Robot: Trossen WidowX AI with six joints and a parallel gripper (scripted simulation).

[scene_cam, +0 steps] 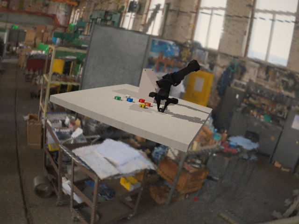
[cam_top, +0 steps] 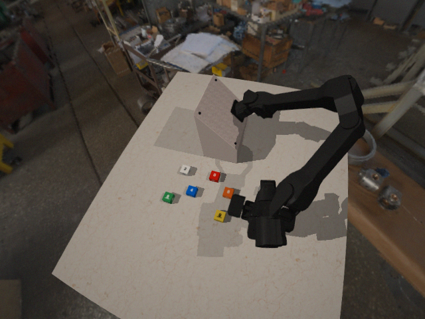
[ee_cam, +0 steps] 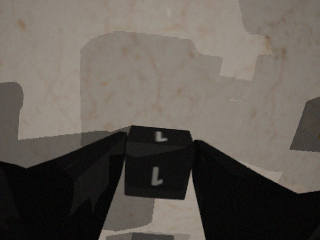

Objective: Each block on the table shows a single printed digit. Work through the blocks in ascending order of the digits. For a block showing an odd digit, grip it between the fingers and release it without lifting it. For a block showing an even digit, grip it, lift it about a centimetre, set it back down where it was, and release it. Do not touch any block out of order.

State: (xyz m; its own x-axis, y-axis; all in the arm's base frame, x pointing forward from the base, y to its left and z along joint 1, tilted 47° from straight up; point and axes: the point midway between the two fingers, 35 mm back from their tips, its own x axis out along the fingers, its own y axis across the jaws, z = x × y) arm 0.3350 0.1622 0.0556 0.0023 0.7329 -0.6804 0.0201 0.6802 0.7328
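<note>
The black block is 1 cm behind my gripper tip. The rest, counted from my gripper tip: grey block 10 cm behind; orange block 6 cm behind, 12 cm to the right; yellow block 2 cm ahead, 12 cm to the right.
</note>
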